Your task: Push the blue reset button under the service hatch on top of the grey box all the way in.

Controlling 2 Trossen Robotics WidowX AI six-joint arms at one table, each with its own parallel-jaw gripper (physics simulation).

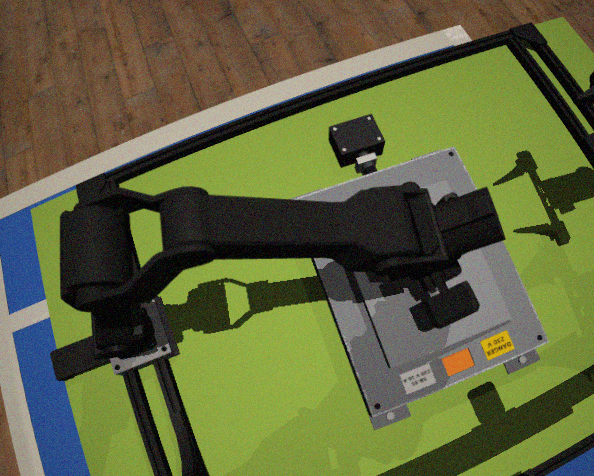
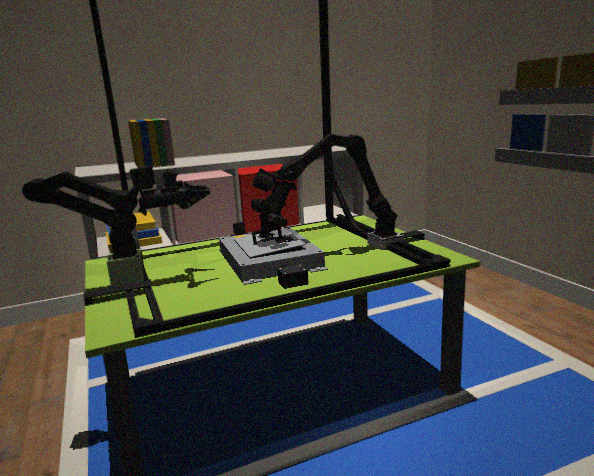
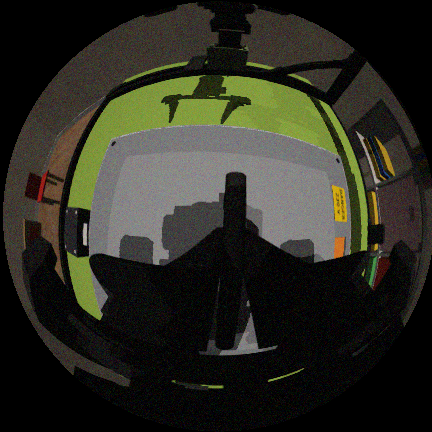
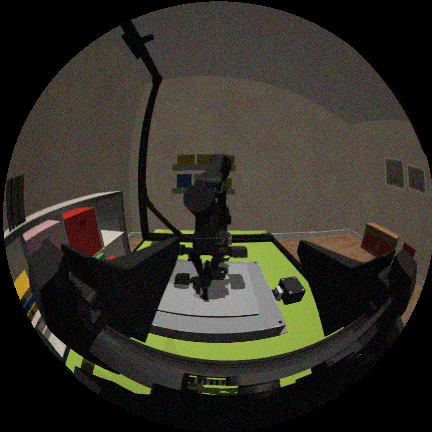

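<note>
The grey box (image 1: 525,311) (image 2: 311,260) (image 3: 142,142) (image 4: 215,330) stands on the table. Its grey hatch lid (image 1: 477,271) (image 2: 300,244) (image 3: 175,175) (image 4: 240,305) lies over the top; whether it is slightly raised is hard to tell. My left gripper (image 1: 429,286) (image 2: 270,231) (image 3: 230,233) (image 4: 205,285) is shut on the lid's black bar handle (image 3: 235,192), midway along it. The blue reset button does not show; the lid covers the area beneath it. My right gripper (image 2: 199,191) is open and empty, held high at one side of the box.
A small black box (image 1: 357,136) (image 2: 292,276) (image 3: 76,232) (image 4: 291,290) with a connector stands beside the grey box. Yellow (image 1: 497,345), orange (image 1: 458,362) and white (image 1: 418,378) labels line one rim. Black rails (image 1: 300,105) frame the green table (image 1: 265,405).
</note>
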